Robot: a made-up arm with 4 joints.
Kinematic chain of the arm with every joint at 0, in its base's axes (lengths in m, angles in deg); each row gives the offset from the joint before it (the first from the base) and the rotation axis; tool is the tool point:
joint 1: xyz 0 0 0.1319 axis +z
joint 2: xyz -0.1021 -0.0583 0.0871 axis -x
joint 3: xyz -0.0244 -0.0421 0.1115 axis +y
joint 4: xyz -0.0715 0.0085 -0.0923 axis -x
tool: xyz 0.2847 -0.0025 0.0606
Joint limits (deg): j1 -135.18..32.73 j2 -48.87..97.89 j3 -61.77..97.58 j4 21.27..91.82
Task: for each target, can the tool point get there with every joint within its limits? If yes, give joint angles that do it. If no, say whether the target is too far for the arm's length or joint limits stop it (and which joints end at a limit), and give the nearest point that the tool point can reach.
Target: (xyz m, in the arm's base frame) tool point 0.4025 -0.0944 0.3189
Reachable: no: joint limits stop it (at a limit: joint 3, joint 4) | nearest point 0.2130 -0.0500 0.2777 | short by 0.199 m
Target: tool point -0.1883 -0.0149 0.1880
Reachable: yes | joints -55.01 82.59 66.50 59.35
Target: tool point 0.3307 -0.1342 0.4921
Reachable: no: joint limits stop it (at a limit: joint 1, joint 4) | nearest point 0.1702 -0.1537 0.4098 | short by 0.181 m
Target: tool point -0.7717 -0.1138 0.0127
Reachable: no: too far | nearest point -0.2774 -0.0409 0.1691 | short by 0.524 m
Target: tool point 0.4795 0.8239 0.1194
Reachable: no: too far | nearest point 0.0759 0.2720 0.1760 | short by 0.686 m
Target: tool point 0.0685 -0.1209 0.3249
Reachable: yes | joints -17.28 -32.47 -20.03 80.92
